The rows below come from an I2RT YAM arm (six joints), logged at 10 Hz.
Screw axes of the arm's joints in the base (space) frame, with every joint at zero. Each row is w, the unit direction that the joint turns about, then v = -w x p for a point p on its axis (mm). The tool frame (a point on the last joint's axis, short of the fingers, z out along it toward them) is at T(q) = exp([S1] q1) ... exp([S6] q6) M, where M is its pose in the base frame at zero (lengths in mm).
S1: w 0 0 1 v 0.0 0.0 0.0
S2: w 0 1 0 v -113.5 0.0 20.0
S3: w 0 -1 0 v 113.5 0.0 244.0
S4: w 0 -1 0 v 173.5 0.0 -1.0
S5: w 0 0 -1 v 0.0 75.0 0.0
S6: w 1 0 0 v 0.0 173.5 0.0
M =
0 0 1 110.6
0 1 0 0.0
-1 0 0 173.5
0 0 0 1
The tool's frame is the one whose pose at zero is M.
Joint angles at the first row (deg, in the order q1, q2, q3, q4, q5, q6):
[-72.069, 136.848, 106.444, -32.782, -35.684, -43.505]
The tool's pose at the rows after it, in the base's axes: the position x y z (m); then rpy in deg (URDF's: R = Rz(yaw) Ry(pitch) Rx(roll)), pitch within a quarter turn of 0, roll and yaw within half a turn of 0:
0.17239, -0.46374, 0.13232, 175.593, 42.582, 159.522
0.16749, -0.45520, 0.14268, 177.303, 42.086, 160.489
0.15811, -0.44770, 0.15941, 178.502, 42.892, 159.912
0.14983, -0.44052, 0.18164, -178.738, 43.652, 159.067
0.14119, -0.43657, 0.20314, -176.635, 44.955, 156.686
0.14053, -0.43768, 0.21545, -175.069, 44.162, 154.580
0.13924, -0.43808, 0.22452, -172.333, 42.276, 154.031
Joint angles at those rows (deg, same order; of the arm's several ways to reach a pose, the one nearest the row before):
[-71.983, 135.357, 104.512, -33.045, -35.159, -44.820]
[-72.158, 132.196, 101.432, -32.786, -34.107, -45.438]
[-72.947, 128.240, 98.355, -32.082, -33.928, -44.738]
[-73.562, 123.760, 95.717, -30.856, -32.349, -42.895]
[-74.353, 120.072, 94.220, -29.449, -30.767, -39.821]
[-74.268, 119.180, 95.529, -30.233, -27.780, -37.627]
[-74.179, 118.570, 96.767, -31.640, -24.090, -37.179]

